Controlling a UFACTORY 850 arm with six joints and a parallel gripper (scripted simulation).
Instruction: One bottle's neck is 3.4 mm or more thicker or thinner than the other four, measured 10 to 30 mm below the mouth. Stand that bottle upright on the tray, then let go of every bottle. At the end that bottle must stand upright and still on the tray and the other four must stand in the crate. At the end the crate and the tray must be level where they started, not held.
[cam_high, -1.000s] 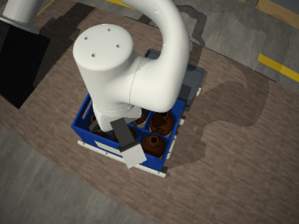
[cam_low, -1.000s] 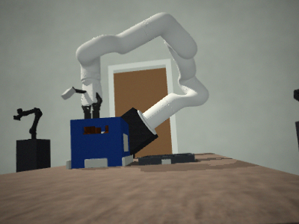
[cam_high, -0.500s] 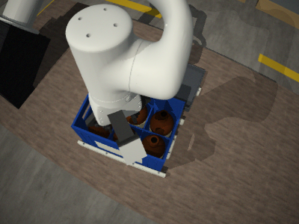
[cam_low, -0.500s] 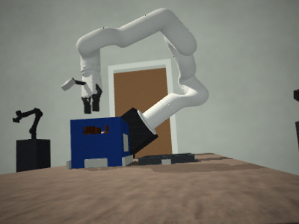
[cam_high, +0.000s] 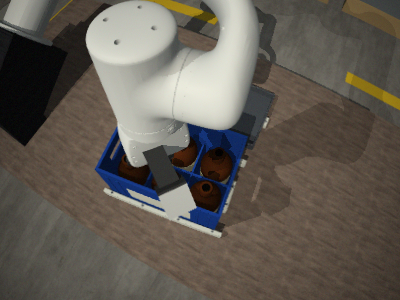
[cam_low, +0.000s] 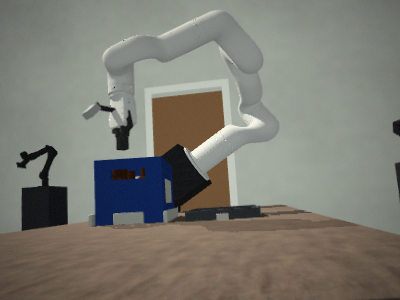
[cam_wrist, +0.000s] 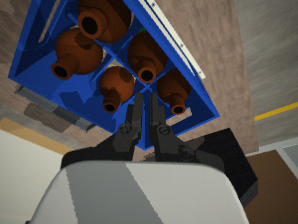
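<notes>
The blue crate is 160 mm below my hand, 40 mm to the left of it and 10 mm behind it. The rest, counted from my hand: dark grey tray (300 mm to the left, 230 mm below, 10 mm behind).
</notes>
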